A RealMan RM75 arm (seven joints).
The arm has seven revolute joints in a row. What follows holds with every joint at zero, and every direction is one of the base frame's.
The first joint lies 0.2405 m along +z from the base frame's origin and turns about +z.
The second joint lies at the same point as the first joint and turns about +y.
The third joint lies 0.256 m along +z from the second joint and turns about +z.
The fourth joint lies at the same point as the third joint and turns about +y.
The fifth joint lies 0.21 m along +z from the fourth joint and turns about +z.
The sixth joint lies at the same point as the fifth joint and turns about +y.
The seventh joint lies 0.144 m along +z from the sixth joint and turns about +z.
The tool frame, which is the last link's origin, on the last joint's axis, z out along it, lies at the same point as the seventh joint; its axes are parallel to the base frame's.
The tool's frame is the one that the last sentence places.
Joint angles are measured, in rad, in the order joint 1, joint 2, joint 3, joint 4, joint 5, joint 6, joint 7. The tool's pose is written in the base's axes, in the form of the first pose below.
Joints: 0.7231 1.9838 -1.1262 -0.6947 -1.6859 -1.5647 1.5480
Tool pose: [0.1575 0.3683 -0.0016], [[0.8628 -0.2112 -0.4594], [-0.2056 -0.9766 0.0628], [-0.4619 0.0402 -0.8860]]
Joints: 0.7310 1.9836 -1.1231 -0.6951 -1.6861 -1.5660 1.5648
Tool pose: [0.1546 0.3698 -0.0010], [[0.8599 -0.2182 -0.4615], [-0.2148 -0.9748 0.0605], [-0.4630 0.0471 -0.8851]]
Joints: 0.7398 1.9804 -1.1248 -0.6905 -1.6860 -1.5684 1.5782
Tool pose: [0.1526 0.3708 -0.0006], [[0.8596 -0.2232 -0.4597], [-0.2237 -0.9731 0.0542], [-0.4595 0.0563 -0.8864]]
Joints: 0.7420 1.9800 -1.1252 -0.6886 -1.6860 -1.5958 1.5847
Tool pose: [0.1513 0.3672 -0.0005], [[0.8586 -0.2154 -0.4651], [-0.2299 -0.9729 0.0262], [-0.4582 0.0845 -0.8848]]
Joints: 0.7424 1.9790 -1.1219 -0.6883 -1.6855 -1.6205 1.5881
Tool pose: [0.1506 0.3643 0.0007], [[0.8570 -0.2077 -0.4716], [-0.2329 -0.9725 0.0051], [-0.4597 0.1055 -0.8818]]
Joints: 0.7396 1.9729 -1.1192 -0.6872 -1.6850 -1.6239 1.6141
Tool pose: [0.1527 0.3646 0.0032], [[0.8511 -0.2332 -0.4703], [-0.2597 -0.9656 0.0089], [-0.4562 0.1146 -0.8825]]
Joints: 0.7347 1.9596 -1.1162 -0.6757 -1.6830 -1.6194 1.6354
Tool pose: [0.1585 0.3663 0.0072], [[0.8436 -0.2690 -0.4647], [-0.2912 -0.9563 0.0251], [-0.4511 0.1141 -0.8851]]
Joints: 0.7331 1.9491 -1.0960 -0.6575 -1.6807 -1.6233 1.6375
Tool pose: [0.1632 0.3681 0.0123], [[0.8318 -0.2912 -0.4726], [-0.3083 -0.9503 0.0429], [-0.4616 0.1100 -0.8802]]
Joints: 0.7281 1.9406 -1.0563 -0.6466 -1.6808 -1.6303 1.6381
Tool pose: [0.1678 0.3706 0.0204], [[0.8135 -0.3132 -0.4900], [-0.3194 -0.9448 0.0735], [-0.4859 0.0967 -0.8686]]
